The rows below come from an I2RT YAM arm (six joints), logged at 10 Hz.
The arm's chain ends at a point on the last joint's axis. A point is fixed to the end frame.
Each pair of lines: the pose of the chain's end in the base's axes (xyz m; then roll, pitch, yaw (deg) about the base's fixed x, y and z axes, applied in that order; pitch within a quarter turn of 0, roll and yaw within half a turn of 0), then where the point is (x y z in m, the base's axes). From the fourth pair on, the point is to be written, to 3 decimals.
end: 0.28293 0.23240 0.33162 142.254 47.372 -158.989
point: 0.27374 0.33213 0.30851
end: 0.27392 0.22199 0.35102 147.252 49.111 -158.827
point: 0.27217 0.32096 0.32333
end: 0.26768 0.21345 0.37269 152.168 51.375 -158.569
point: 0.27365 0.31121 0.34150
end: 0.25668 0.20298 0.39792 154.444 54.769 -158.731
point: 0.268 0.300 0.367
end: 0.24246 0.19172 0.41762 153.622 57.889 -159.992
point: 0.256 0.290 0.390
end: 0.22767 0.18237 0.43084 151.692 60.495 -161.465
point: 0.242 0.281 0.407
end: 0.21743 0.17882 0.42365 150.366 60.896 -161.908
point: 0.231 0.278 0.401
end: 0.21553 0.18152 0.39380 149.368 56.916 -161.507
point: 0.225 0.281 0.369
